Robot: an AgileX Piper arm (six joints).
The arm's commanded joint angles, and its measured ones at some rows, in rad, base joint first. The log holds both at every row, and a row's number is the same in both.
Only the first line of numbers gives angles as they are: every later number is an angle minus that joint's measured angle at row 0.
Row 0, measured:
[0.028 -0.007 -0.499 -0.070 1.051 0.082]
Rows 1 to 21, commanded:
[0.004 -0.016 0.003 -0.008 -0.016 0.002]
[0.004 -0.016 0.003 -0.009 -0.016 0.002]
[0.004 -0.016 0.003 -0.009 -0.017 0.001]
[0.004 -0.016 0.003 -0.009 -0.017 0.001]
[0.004 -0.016 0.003 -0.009 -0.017 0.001]
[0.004 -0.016 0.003 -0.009 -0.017 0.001]
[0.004 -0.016 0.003 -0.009 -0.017 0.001]
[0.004 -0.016 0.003 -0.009 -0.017 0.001]
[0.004 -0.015 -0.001 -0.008 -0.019 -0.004]
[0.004 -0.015 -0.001 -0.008 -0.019 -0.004]
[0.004 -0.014 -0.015 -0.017 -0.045 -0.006]
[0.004 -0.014 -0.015 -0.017 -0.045 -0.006]
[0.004 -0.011 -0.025 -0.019 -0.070 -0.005]
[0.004 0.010 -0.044 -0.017 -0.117 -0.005]
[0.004 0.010 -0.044 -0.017 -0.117 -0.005]
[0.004 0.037 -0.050 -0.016 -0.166 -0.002]
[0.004 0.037 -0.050 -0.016 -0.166 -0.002]
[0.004 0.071 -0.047 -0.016 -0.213 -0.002]
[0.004 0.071 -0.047 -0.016 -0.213 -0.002]
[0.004 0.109 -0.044 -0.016 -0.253 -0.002]
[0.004 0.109 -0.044 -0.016 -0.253 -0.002]
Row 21, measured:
[0.000 0.068 -0.042 -0.010 -0.179 0.000]
